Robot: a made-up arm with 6 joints. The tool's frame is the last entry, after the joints. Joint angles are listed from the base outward. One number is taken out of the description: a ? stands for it. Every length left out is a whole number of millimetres.
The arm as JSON. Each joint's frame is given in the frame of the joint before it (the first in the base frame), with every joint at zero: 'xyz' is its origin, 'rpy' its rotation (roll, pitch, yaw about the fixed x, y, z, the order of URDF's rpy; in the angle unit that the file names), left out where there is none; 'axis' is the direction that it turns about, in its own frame. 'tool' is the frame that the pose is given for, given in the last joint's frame.
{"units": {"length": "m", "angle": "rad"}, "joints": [
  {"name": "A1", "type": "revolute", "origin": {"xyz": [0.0, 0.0, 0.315], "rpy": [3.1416, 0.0, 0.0]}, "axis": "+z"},
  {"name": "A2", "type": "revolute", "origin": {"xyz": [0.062, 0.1, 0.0], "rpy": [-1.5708, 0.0, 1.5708]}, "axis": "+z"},
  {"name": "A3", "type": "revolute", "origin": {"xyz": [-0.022, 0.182, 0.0], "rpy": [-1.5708, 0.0, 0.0]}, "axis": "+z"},
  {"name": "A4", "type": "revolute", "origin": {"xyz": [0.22, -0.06, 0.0], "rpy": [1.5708, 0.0, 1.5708]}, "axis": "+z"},
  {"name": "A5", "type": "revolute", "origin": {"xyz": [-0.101, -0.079, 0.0], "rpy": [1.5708, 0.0, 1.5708]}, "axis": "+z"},
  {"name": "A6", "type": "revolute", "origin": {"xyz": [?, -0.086, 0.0], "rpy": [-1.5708, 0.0, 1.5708]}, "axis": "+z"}
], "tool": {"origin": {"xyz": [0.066, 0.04, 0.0], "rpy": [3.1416, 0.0, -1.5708]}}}
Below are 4 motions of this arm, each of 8 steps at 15 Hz.
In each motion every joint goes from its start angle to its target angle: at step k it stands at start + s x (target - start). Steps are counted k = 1, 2, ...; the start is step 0. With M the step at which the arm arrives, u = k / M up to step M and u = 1 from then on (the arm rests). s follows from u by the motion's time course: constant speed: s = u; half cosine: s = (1 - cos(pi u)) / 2; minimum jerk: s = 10 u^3 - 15 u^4 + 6 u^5.
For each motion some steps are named. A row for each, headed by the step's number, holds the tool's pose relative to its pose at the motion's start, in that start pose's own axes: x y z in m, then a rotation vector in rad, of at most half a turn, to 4 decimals.
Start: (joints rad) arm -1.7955 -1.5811 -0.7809 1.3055 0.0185 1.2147
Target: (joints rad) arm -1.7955 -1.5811 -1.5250 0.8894 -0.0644 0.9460
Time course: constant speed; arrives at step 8
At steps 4, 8:
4: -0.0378 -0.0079 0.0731 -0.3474 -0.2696 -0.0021
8: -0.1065 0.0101 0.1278 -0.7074 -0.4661 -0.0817

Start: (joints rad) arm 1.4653 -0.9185 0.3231 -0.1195 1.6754 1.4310
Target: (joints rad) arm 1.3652 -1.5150 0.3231 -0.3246 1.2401 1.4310
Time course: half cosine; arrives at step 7
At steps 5, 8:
5: 0.1040 0.0113 0.0742 -0.1165 0.1311 -0.0708
8: 0.1319 0.0142 0.0850 -0.1524 0.1619 -0.0798

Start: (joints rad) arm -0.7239 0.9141 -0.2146 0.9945 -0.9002 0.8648
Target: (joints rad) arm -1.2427 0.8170 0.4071 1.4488 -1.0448 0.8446
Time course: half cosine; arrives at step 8
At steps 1, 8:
1: -0.0020 0.0093 -0.0068 0.0414 0.0018 -0.0159
8: -0.0107 0.2919 0.0123 1.0451 0.1490 -0.5101

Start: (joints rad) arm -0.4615 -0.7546 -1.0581 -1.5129 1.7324 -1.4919
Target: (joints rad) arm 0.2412 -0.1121 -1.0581 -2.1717 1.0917 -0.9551
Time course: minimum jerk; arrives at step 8
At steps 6, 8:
6: -0.2294 -0.0784 -0.0402 0.0897 0.0545 -0.4171
8: -0.2476 -0.0891 -0.0556 0.1091 0.0576 -0.4694

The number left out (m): 0.021
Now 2 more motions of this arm.
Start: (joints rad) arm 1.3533 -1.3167 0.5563 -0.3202 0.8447 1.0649
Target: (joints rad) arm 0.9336 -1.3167 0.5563 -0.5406 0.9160 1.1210
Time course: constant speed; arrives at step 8
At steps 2, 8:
2: 0.0145 0.0310 0.0335 -0.0818 0.1120 -0.0922
8: 0.0876 0.1368 0.1122 -0.3464 0.4291 -0.3710

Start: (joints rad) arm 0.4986 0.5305 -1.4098 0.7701 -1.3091 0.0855
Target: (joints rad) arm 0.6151 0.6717 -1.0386 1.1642 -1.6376 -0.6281
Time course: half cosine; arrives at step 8
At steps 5, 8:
5: 0.0913 0.0416 -0.0231 -0.1519 -0.2003 0.1675
8: 0.1366 0.0545 -0.0185 -0.2271 -0.2424 0.2319

